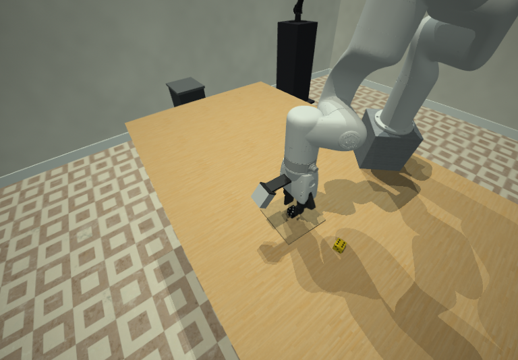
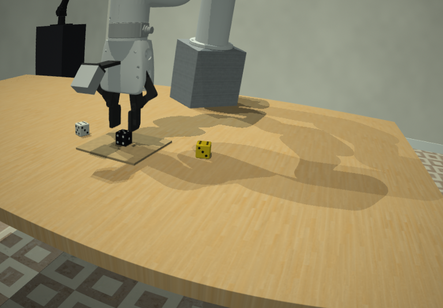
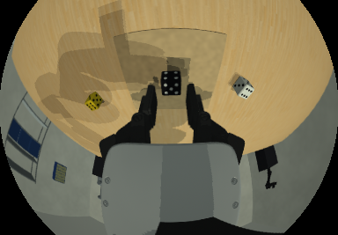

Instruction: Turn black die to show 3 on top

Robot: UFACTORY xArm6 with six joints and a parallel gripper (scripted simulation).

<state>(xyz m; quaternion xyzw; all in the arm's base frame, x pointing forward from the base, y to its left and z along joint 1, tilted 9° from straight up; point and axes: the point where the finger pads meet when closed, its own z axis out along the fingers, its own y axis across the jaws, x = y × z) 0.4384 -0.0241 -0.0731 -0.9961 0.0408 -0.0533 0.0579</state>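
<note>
Right now the black die is 40 mm below my hand. The rest, counted from my hand: yellow die: 20 mm behind, 150 mm to the left, 40 mm below; tan mat: 50 mm below; white die: 20 mm behind, 120 mm to the right, 40 mm below.
</note>
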